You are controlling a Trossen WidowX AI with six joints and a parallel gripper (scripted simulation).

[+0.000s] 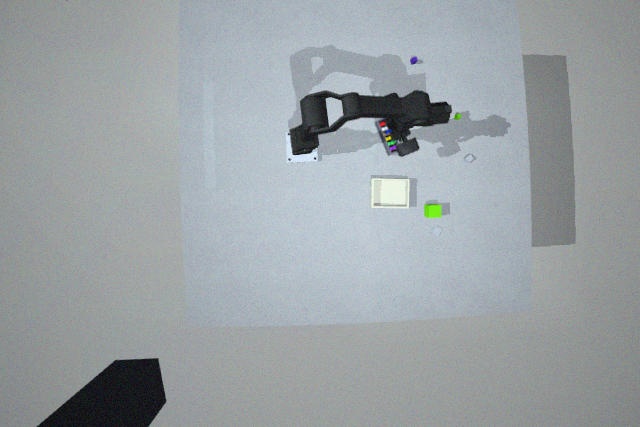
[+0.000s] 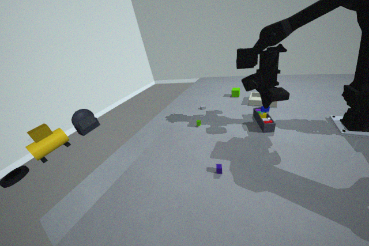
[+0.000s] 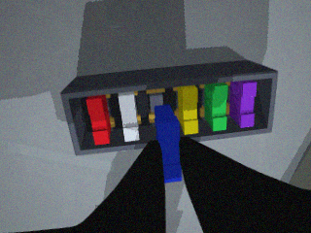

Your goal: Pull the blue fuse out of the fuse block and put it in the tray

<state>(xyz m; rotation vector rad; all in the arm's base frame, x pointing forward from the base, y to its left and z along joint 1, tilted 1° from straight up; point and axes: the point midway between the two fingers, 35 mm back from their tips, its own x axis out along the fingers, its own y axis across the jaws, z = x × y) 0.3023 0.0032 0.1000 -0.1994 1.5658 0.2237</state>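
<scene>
My gripper tip is 1 cm past the white fuse, 2 cm to the right of it and 5 cm above it. The rest, counted from my gripper tip: yellow fuse (2 cm to the right, 5 cm below); then red fuse (1 cm behind, 3 cm to the left, 5 cm below); then blue fuse (1 cm below).
</scene>
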